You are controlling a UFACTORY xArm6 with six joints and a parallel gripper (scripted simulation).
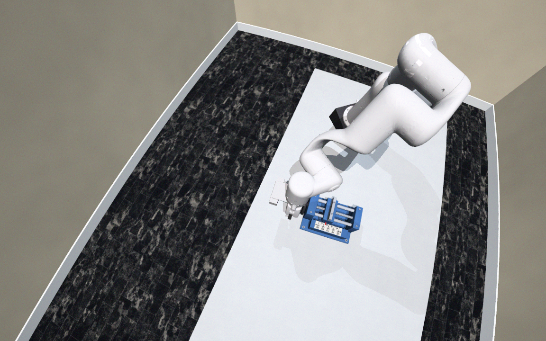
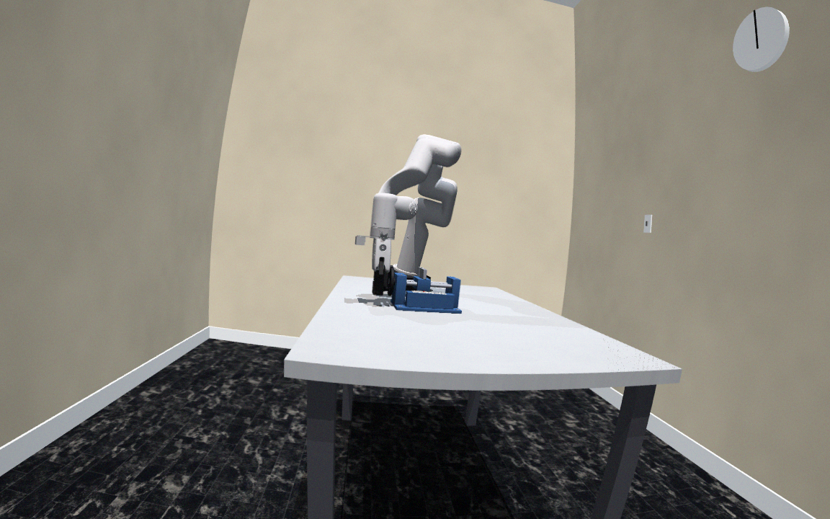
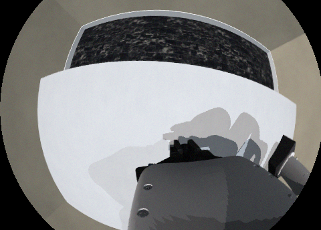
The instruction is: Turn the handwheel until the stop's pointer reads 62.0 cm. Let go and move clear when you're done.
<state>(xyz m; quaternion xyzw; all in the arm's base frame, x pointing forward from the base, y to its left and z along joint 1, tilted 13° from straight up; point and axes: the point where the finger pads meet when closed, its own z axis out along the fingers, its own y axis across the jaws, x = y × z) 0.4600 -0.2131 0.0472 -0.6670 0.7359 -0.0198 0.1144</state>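
The handwheel lies 2 cm to the left of my hand. From my hand the other things lie so: stop 14 cm to the left, 4 cm above.
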